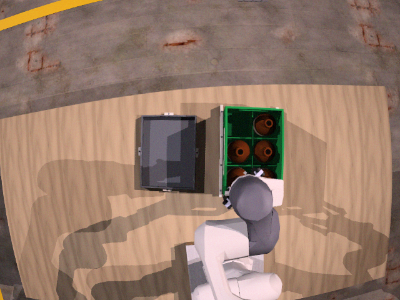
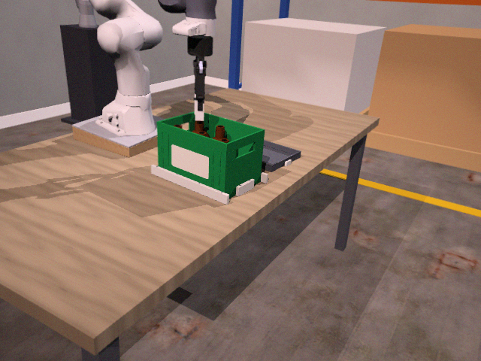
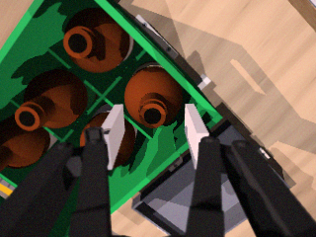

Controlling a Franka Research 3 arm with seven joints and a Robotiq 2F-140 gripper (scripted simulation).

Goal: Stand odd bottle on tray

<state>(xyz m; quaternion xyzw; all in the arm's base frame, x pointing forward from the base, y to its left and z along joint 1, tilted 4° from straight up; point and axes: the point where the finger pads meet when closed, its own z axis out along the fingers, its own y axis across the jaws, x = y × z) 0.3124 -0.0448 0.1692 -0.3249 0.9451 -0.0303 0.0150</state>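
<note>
My gripper is now 8 cm short of the green crate, 6 cm to the left of it and 12 cm above it. From my hand the other things lie so: dark grey tray 11 cm ahead, 22 cm to the left, 19 cm below; then brown bottle 17 cm ahead, 11 cm to the right, 11 cm below.
</note>
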